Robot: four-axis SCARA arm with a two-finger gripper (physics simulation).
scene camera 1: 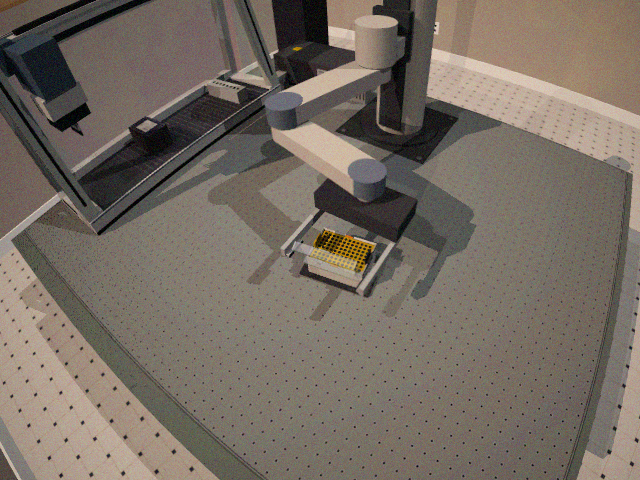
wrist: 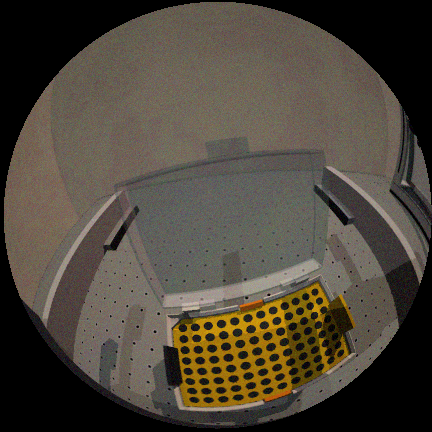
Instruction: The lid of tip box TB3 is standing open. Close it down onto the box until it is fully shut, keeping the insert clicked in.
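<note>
Tip box TB3 has a white body and holds a yellow perforated insert, which looks level inside the rim. Orange tabs show at two rim edges. The clear lid stands open, rising from the hinge edge; its exact angle is hard to tell in the scene view. My gripper is open and empty, with one long finger on each side of the lid and box. Whether a finger pad touches a lid side cannot be told.
The box stands on a dark base plate on the perforated mat. A metal frame with a dark bed stands at the left and holds a small dark block and a pale block. My arm's column stands behind.
</note>
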